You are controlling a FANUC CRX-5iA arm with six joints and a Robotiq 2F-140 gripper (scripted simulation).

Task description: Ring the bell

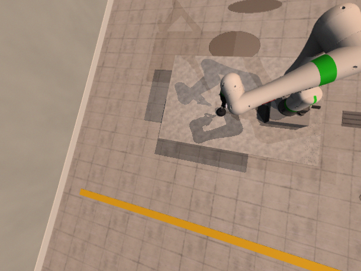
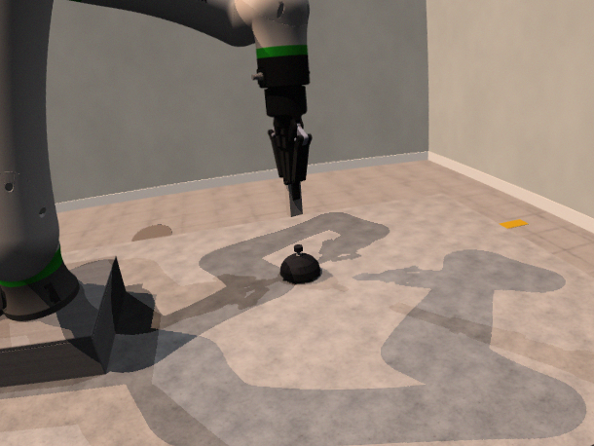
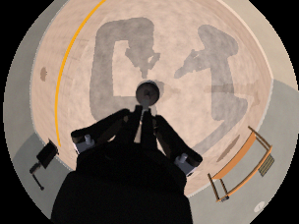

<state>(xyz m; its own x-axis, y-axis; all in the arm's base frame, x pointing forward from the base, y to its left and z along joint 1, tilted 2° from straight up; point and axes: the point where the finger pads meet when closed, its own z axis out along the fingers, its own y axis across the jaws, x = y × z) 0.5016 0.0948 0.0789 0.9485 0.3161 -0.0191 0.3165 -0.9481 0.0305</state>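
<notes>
Right now my hand is 11 cm above the bell button. Round my hand: black dome bell 13 cm below.
</notes>
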